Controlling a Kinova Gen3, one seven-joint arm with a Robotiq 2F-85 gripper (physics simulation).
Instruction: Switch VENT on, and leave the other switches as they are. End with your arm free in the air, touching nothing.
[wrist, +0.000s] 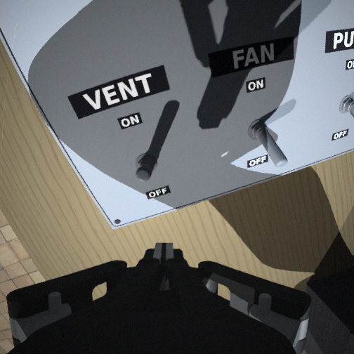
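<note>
The VENT lever (143, 173), dark in shadow, is at the left of the light panel (107, 187). It looks strongly foreshortened, its tip close to its nut, and its long shadow runs up to the right of the ON label (130, 120). It appears tilted to the ON side, unlike the FAN lever (274, 150), which slants down past its OFF label (257, 161). A third switch (346, 104), under a label cut off after "PU", shows in part at the right edge; its position is hard to tell. My gripper (163, 254) is shut and empty, below the panel's lower edge in view, apart from the levers.
A wooden surface (200, 235) shows around the panel's left and lower edges. A dark box-like object (332, 315) stands at the lower right. Tiled floor (15, 260) shows at the far left. The arm's shadow falls across the panel's VENT and FAN areas.
</note>
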